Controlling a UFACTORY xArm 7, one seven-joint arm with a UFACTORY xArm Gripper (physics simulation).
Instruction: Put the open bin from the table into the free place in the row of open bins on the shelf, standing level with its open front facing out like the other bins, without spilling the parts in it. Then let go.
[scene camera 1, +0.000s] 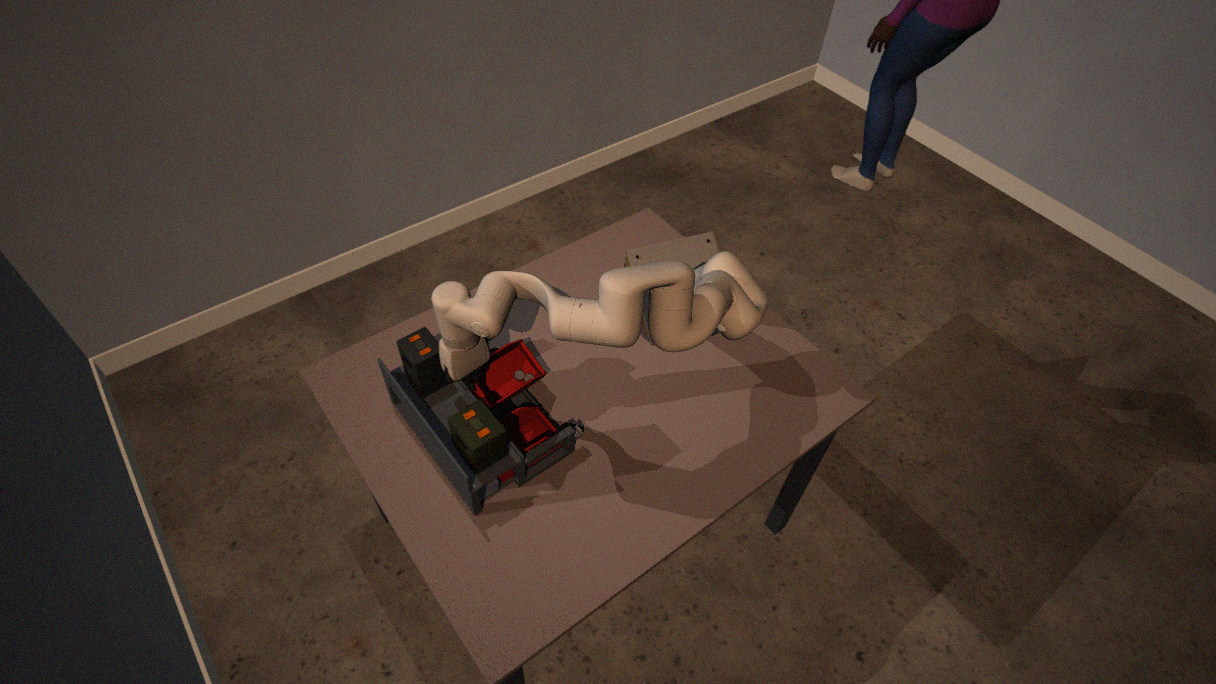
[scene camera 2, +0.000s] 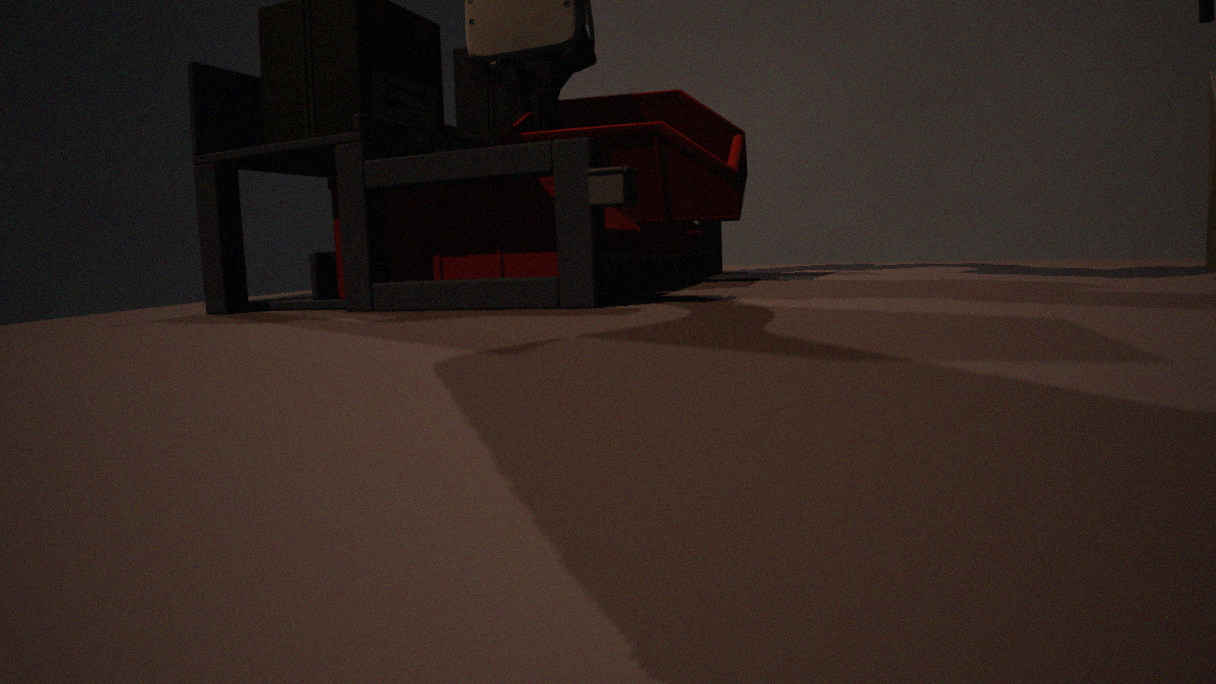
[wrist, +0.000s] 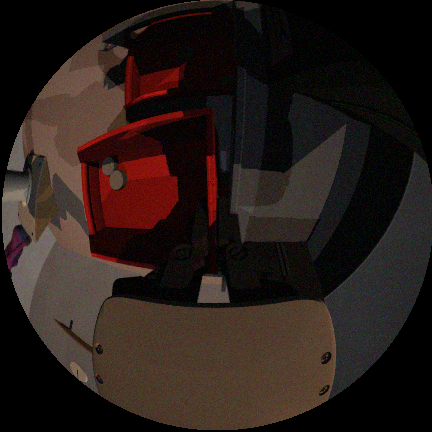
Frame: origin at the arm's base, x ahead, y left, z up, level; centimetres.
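Where they show: gripper, fingertip midpoint: (scene camera 1: 473, 385) (wrist: 213, 211); arm's base, origin of the base link: (wrist: 26, 186).
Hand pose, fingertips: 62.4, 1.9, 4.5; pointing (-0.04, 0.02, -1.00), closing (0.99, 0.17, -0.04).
Observation:
Each offset is from my fingertips to the top centre of the thing, as dx, dy, dz. "spot": to the spot under its first point. Level surfaces: height alone.
A red open bin @(-8.3, -0.3, +4.0) (scene camera 1: 501, 374) (scene camera 2: 693, 178) (wrist: 142, 200) hangs at the front of the grey shelf (scene camera 1: 425, 425) (scene camera 2: 573, 221). Two round grey parts @(spot: -11.5, -0.5, -4.3) (wrist: 117, 180) lie in it. My gripper (scene camera 2: 537, 106) (wrist: 213, 211) is shut on the bin's rear wall. In scene camera 2 the bin looks near level, its underside below the shelf's top rail and its front sticking out past the front post. Another red bin @(-4.1, +13.8, -3.5) (scene camera 1: 537, 421) (wrist: 157, 80) stands in the row beside it, lower down. The free place is hidden by the held bin and shadow; contact underneath cannot be seen.
Two dark boxes with orange latches, one @(+5.6, +14.9, +8.2) (scene camera 1: 478, 438) (scene camera 2: 306, 76) near and one @(+7.6, -8.1, +10.7) (scene camera 1: 419, 357) behind, stand on the shelf top beside my gripper. The shelf stands on the table @(dz -11.6) (scene camera 1: 595, 527). A person (scene camera 1: 901, 93) stands on the floor beyond the table.

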